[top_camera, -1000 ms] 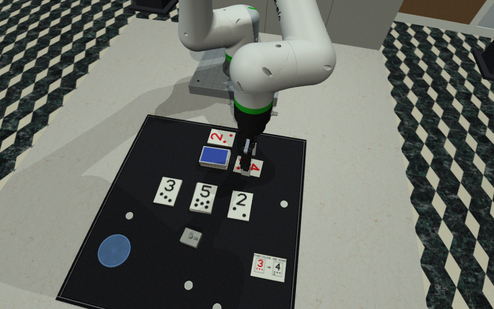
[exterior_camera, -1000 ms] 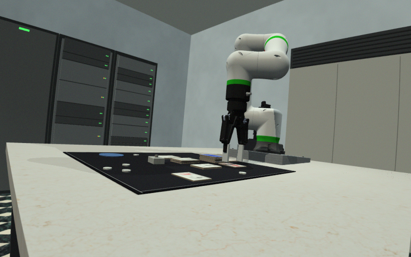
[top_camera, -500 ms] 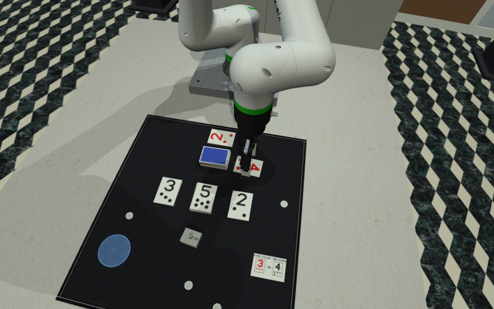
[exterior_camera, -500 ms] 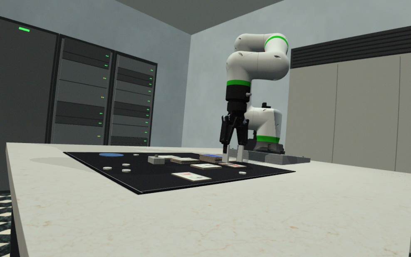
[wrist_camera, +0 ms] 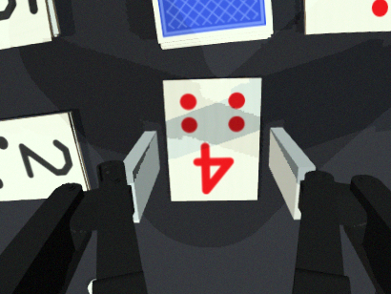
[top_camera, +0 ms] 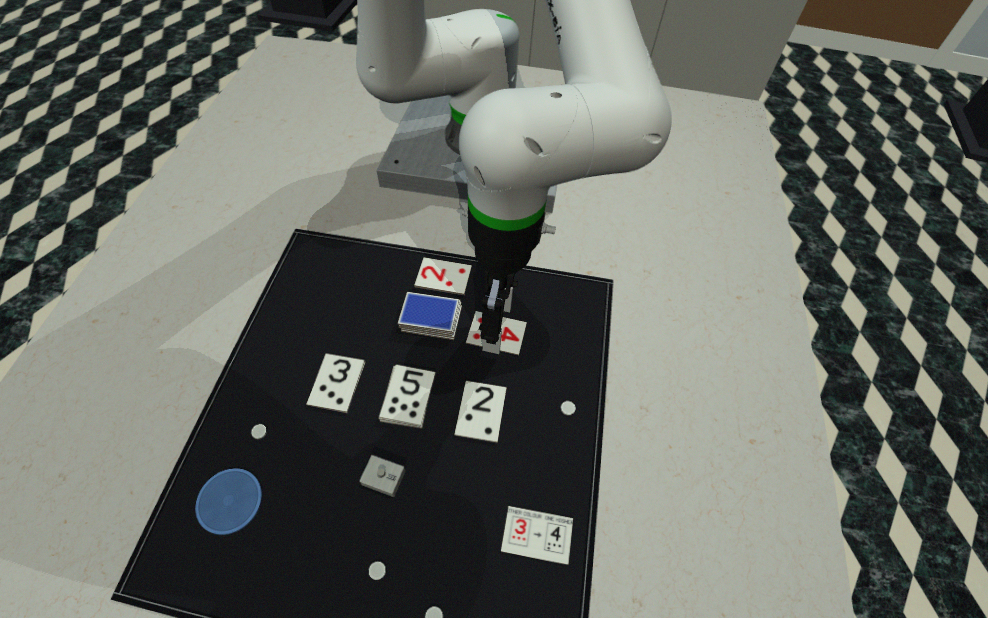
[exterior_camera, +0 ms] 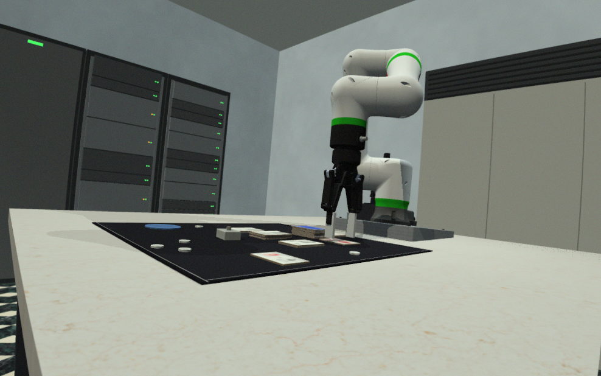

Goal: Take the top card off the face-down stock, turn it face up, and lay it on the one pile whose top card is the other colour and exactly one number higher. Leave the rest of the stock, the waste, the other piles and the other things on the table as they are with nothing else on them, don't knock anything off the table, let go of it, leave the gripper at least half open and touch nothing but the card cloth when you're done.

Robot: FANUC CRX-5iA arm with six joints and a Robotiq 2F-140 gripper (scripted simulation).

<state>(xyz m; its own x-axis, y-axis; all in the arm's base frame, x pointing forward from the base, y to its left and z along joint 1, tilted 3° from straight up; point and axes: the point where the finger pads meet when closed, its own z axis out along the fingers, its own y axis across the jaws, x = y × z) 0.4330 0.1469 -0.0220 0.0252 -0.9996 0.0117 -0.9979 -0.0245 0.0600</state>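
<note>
The black card cloth lies 180 mm ahead of my hand, 100 mm to the right of it and 50 mm below it. The rest, counted from my hand: rule card 290 mm ahead, 130 mm to the left, 40 mm below; then grey box 270 mm ahead, 90 mm to the right, 20 mm below.
</note>
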